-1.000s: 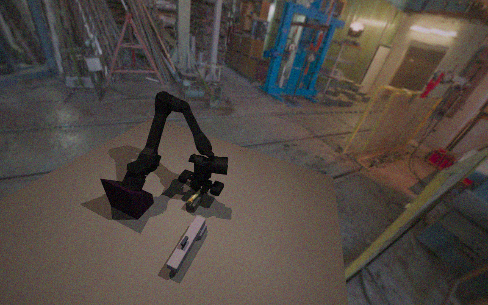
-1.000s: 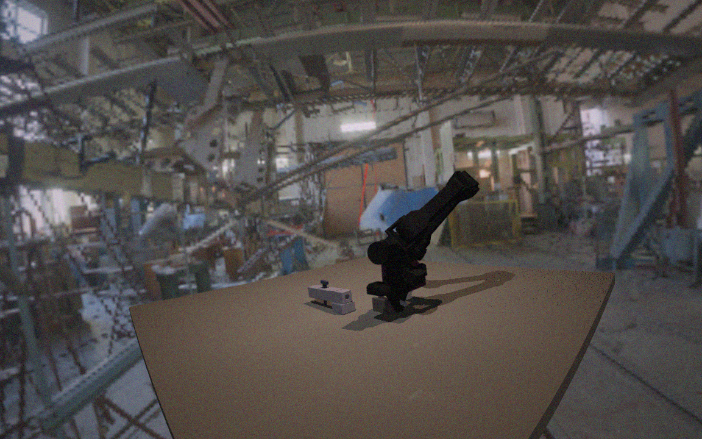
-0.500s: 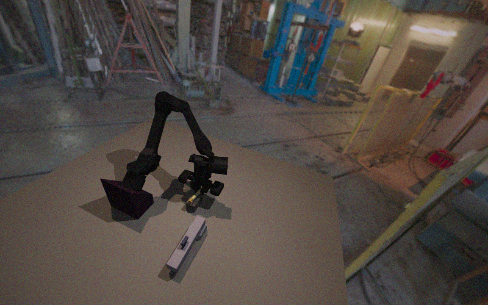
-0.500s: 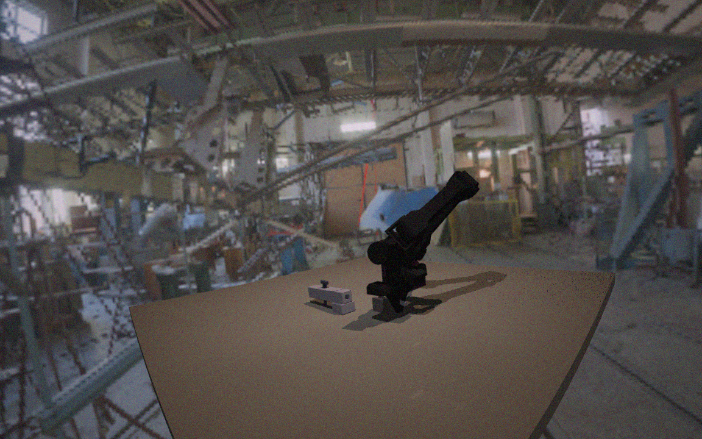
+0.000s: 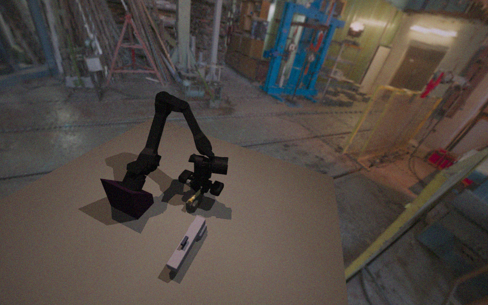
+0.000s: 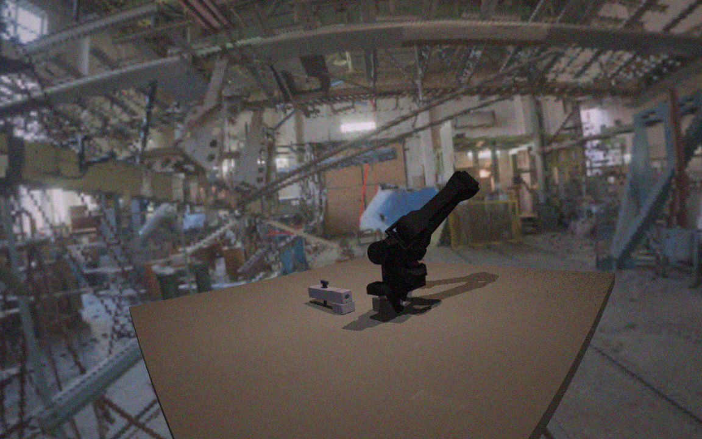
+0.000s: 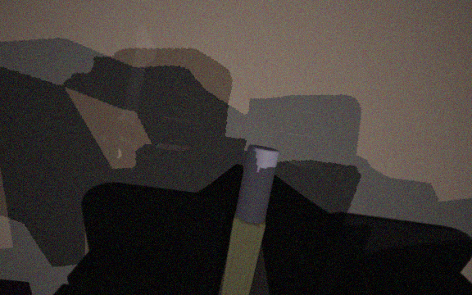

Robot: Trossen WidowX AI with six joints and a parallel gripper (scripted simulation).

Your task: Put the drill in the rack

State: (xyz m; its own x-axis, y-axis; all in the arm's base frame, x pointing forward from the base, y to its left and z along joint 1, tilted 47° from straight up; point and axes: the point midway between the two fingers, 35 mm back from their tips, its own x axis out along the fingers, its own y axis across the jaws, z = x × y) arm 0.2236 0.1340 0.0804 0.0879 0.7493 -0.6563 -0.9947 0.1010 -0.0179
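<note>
The drill is 4 cm to the right of my gripper tip and 4 cm above it. The rest, counted from my gripper tip: dark key (25 cm to the right, 6 cm ahead, 5 cm above); light-grey holder block (22 cm to the right, 6 cm ahead, 3 cm above); rack (5 cm to the right, 1 cm behind, 1 cm above).
</note>
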